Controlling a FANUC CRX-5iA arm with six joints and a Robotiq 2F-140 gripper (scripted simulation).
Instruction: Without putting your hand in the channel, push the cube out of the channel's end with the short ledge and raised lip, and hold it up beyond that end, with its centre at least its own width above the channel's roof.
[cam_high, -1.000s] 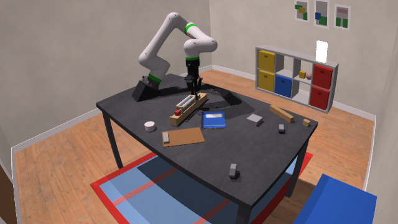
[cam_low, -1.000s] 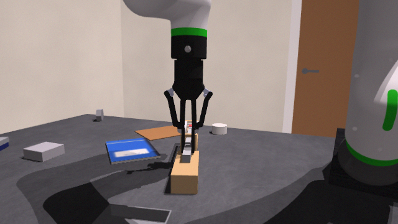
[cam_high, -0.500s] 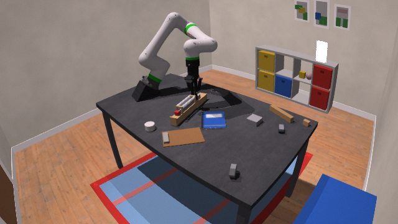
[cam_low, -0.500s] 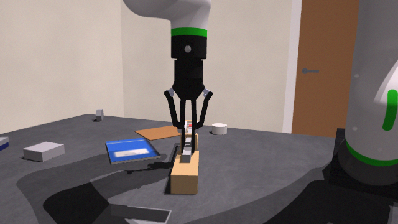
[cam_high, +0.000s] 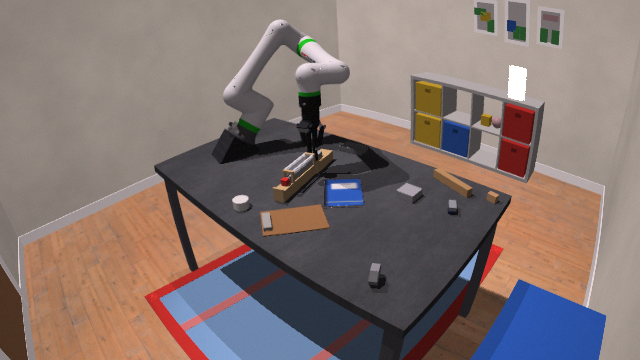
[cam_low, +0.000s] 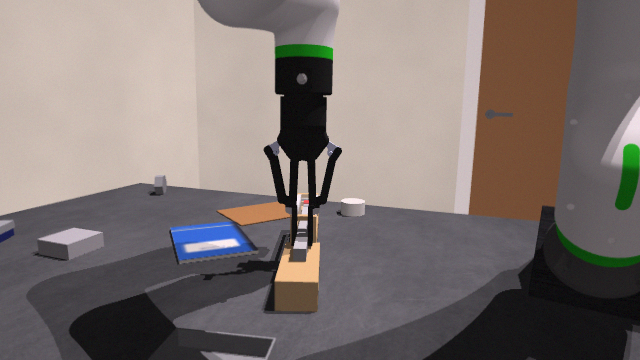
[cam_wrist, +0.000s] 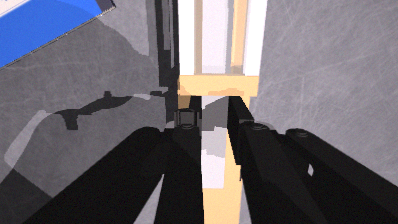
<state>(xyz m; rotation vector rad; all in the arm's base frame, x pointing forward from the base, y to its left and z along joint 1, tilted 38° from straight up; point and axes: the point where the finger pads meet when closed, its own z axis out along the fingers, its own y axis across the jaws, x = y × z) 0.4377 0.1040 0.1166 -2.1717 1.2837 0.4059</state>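
The pale grey stick is 30 mm below my hand. Also, from my hand: wooden channel (100 mm to the right, 60 mm ahead, 30 mm below); red cube (200 mm to the right, 110 mm ahead, 30 mm below); tray (280 mm to the left, 80 mm below, 70 mm behind).
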